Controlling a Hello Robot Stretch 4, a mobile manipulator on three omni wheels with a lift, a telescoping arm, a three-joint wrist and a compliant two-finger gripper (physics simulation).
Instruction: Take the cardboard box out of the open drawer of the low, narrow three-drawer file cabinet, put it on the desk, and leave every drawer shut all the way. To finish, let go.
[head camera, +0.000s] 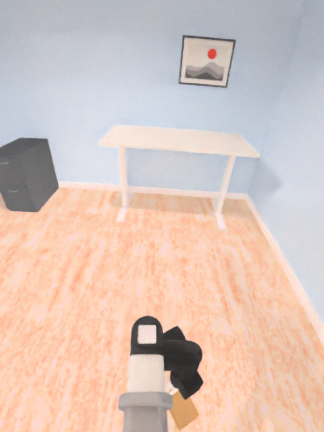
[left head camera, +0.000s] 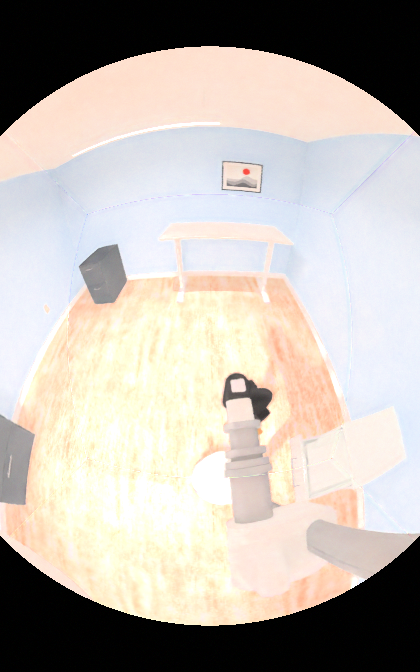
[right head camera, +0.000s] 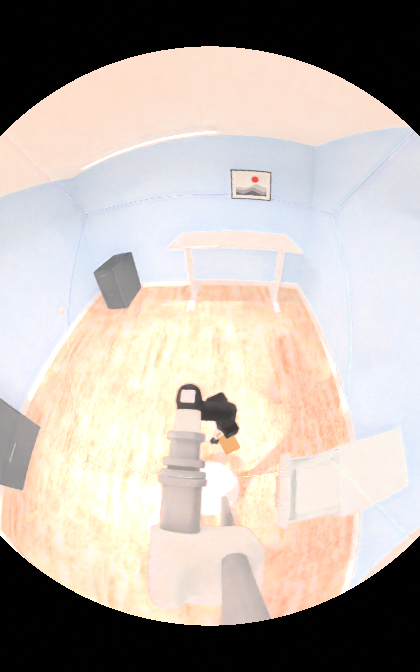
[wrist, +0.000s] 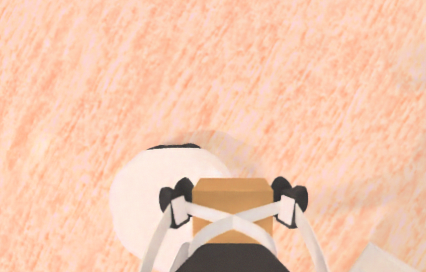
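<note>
The cardboard box (head camera: 183, 410) (right head camera: 230, 444) (wrist: 233, 200) is orange-brown and sits between the two fingertips of my gripper (wrist: 232, 193), which is shut on it and holds it above the floor beside the robot's base. The low white file cabinet (left head camera: 377, 440) (right head camera: 375, 465) stands at the right in both side head views, with its drawer (left head camera: 325, 467) (right head camera: 315, 487) pulled open. A pale corner at the bottom right of the wrist view may be part of it. The desk (head camera: 175, 139) (left head camera: 225, 231) (right head camera: 235, 240) is white and stands against the far wall.
A dark grey cabinet (head camera: 37, 175) (left head camera: 107, 274) (right head camera: 121, 281) stands left of the desk. Another dark cabinet (left head camera: 16, 460) (right head camera: 17, 445) is at the left edge. The robot's round white base (wrist: 145, 200) is below the gripper. A wall runs along the right side.
</note>
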